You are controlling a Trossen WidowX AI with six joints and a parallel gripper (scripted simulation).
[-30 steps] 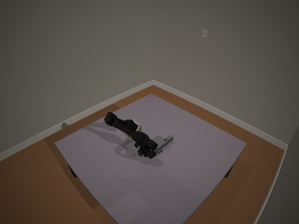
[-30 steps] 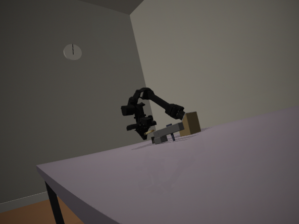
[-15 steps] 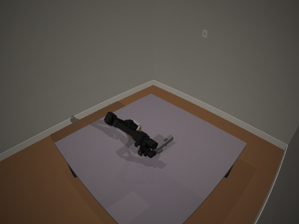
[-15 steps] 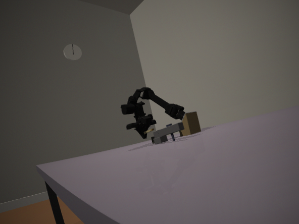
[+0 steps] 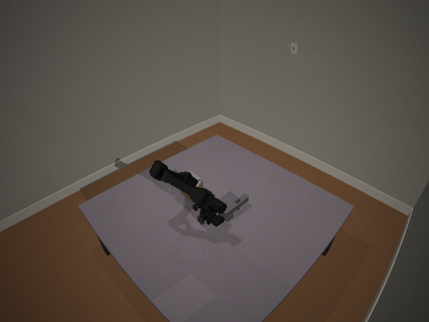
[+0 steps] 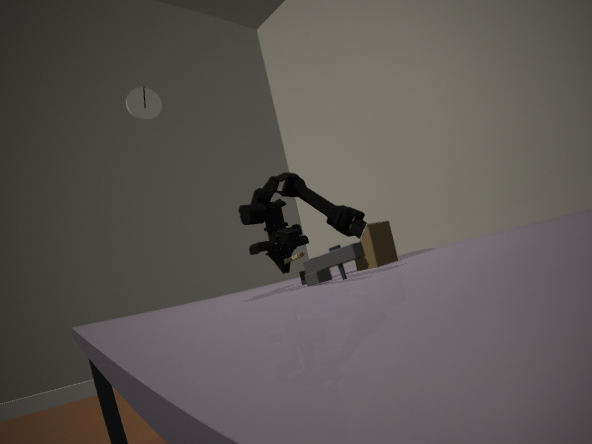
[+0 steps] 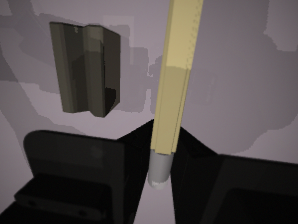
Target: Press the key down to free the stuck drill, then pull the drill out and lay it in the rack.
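My gripper tip is 4 cm to the right of the drill and 4 cm below it. Also, from my gripper tip: grey block (20 cm to the left); then olive block (7 cm behind, 3 cm to the left, 3 cm below); then blue key (22 cm to the left, 1 cm above).
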